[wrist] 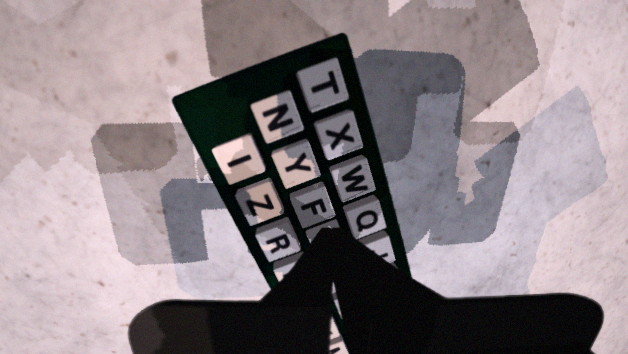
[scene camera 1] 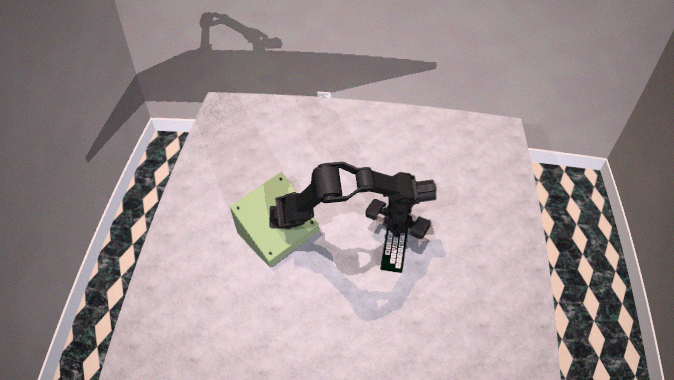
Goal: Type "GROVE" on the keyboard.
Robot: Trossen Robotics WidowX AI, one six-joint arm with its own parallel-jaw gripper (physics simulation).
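Frame: origin at the arm's base, x ahead, y left, z up, level; centimetres.
Seen in the pictures: gripper, between the fingertips: (wrist: 330, 237) (scene camera 1: 396, 236); arm's base, origin of its link: (scene camera 1: 280, 217).
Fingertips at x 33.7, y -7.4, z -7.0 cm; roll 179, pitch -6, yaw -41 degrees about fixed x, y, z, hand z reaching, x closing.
Offsets run from my fingertips to a thing's top centre. Level surfaces: height alone.
A dark green keyboard {dx -0.9, dy -2.0, dz +0.5 cm} (scene camera 1: 391, 269) (wrist: 210, 107) with pale letter keys lies flat on the table. In the wrist view the T key {dx +3.6, dy +5.0, dz +0.5 cm} (wrist: 323, 84), X key {dx +2.9, dy +3.3, dz +0.5 cm} (wrist: 339, 135), W key {dx +2.3, dy +1.6, dz +0.5 cm} (wrist: 354, 178), Q key {dx +1.7, dy -0.1, dz +0.5 cm} (wrist: 366, 219), N key {dx +1.7, dy +5.2, dz +0.5 cm} (wrist: 277, 116), Y key {dx +1.1, dy +3.5, dz +0.5 cm} (wrist: 297, 163), F key {dx +0.5, dy +1.8, dz +0.5 cm} (wrist: 313, 206), I key {dx -0.3, dy +5.0, dz +0.5 cm} (wrist: 239, 160), Z key {dx -0.9, dy +3.3, dz +0.5 cm} (wrist: 260, 202) and R key {dx -1.6, dy +1.6, dz +0.5 cm} (wrist: 278, 242) show. My gripper (scene camera 1: 396, 233) (wrist: 330, 237) is shut and empty, its tips over the middle row just past F. The key under the tips is mostly covered. Whether they touch it I cannot tell. The G, O, V and E letters cannot be read.
A light green wedge-shaped block (scene camera 1: 255, 225) carries my arm's base, left of the keyboard. The table {dz -1.1 cm} (scene camera 1: 320, 340) has its far edge near the back wall. Dark arm shadows fall around the keyboard.
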